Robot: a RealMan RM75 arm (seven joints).
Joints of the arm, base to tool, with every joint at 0 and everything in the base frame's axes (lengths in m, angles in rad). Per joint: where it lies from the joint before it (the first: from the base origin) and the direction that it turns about. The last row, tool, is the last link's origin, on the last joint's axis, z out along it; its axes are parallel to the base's.
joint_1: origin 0 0 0.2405 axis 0 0 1
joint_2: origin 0 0 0 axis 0 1 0
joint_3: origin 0 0 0.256 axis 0 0 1
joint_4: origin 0 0 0 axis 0 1 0
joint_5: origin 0 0 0.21 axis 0 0 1
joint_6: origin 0 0 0 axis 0 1 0
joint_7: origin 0 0 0.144 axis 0 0 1
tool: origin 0 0 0
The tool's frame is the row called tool.
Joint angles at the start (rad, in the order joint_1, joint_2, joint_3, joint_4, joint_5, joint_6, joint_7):
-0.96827 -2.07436 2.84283 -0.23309 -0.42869 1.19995 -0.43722
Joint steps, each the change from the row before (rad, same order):
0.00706 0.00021 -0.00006 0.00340 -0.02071 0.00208 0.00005
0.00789 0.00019 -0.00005 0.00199 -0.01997 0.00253 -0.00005
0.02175 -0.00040 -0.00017 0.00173 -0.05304 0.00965 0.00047
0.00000 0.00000 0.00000 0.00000 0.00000 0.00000 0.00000
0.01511 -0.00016 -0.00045 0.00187 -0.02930 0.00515 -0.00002
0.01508 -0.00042 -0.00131 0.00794 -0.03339 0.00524 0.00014
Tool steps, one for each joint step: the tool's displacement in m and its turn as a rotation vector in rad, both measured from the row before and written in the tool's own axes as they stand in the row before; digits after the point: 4 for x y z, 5 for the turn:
-0.0004 -0.0004 -0.0013 0.01685 0.00851 -0.01419
-0.0008 -0.0004 -0.0018 0.01710 0.00701 -0.01401
-0.0026 -0.0013 -0.0056 0.04639 0.01828 -0.03561
0.0000 0.0000 0.0000 0.00000 0.00000 0.00000
-0.0023 -0.0003 -0.0040 0.02696 0.00853 -0.02227
-0.0014 0.0003 -0.0030 0.02819 0.01457 -0.02676

